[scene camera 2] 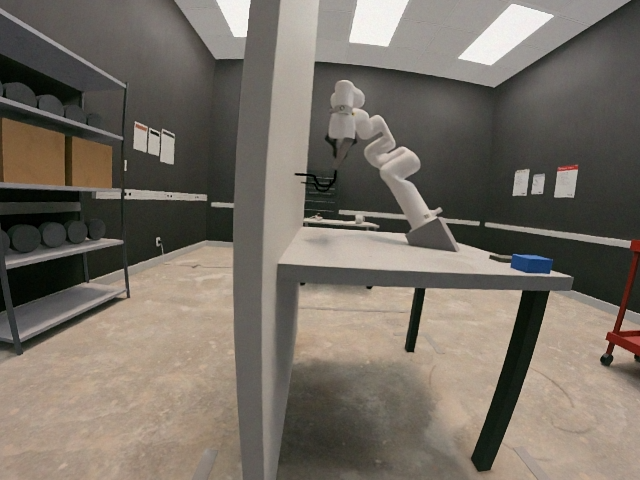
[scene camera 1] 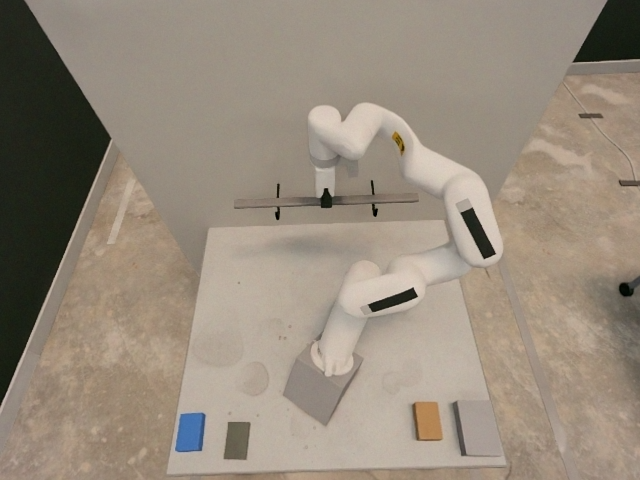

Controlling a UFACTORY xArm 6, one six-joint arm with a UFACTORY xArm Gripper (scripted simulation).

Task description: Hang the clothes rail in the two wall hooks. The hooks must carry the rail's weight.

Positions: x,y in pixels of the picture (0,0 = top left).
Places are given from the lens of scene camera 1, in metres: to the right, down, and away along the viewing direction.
orange block (scene camera 1: 427,421): 0.28, 0.48, 1.01
clothes rail (scene camera 1: 404,197): 0.24, -0.12, 1.07
